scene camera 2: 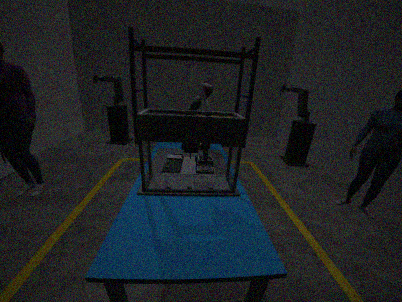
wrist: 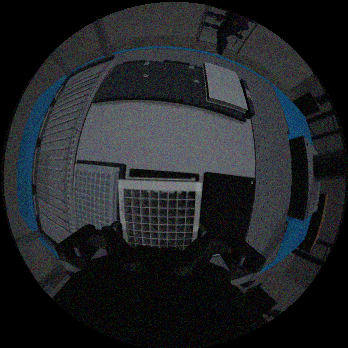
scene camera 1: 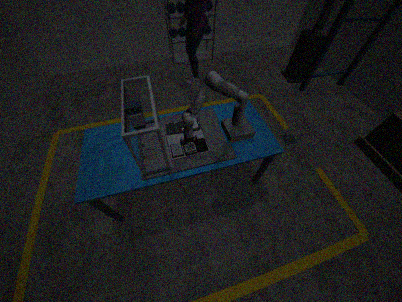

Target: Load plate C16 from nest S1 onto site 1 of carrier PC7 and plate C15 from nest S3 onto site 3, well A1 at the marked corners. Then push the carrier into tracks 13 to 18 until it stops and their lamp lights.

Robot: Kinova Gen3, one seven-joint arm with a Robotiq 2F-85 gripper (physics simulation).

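Places are measured from the arm's base along level axes (x ahead, y left, z up), in metres.
Pixels of known places: gripper, fingertip midpoint: [scene camera 2: 204,160] [wrist: 159,227] [scene camera 1: 189,146]; arm's base, origin of the base link: [wrist: 314,167] [scene camera 1: 236,122].
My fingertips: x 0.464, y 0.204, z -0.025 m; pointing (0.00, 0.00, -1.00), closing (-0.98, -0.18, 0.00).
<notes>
Ahead of a thing's pixels: the offset from my fingertips to its top centre. "spot": to the spot under its first point. Level surfaces: height alone.
The gripper [scene camera 1: 189,140] [scene camera 2: 204,152] [wrist: 159,235] is shut on a pale plate with a grid of square wells {spot: dx +0.002, dy -0.024, dz +0.014 m} [wrist: 161,212], at the middle nest. The gap below it cannot be judged. A lighter plate {dx +0.108, dy +0.008, dz -0.010 m} [wrist: 95,192] [scene camera 1: 177,148] sits in the nest on the left in the wrist view. The nest on the right [wrist: 227,205] [scene camera 1: 201,145] is black and bare. The dark carrier {dx +0.042, dy -0.256, dz -0.007 m} [wrist: 150,82] [scene camera 1: 175,126] lies across the far side, with a white plate {dx -0.060, dy -0.277, dz -0.007 m} [wrist: 225,89] on its right end. Ribbed tracks [wrist: 62,145] [scene camera 1: 152,150] run along the left. Labels, lamps and well A1 are unreadable.
A tall frame [scene camera 1: 123,107] [scene camera 2: 133,90] with a dark box [scene camera 2: 191,129] stands over the tracks. The robot's base [scene camera 1: 238,130] [wrist: 299,177] stands on the blue table {dz -0.049 m} [scene camera 1: 100,165] to the right. A perforated strip {spot: dx -0.213, dy -0.178, dz -0.036 m} [wrist: 272,150] borders the work area. People stand off the table.
</notes>
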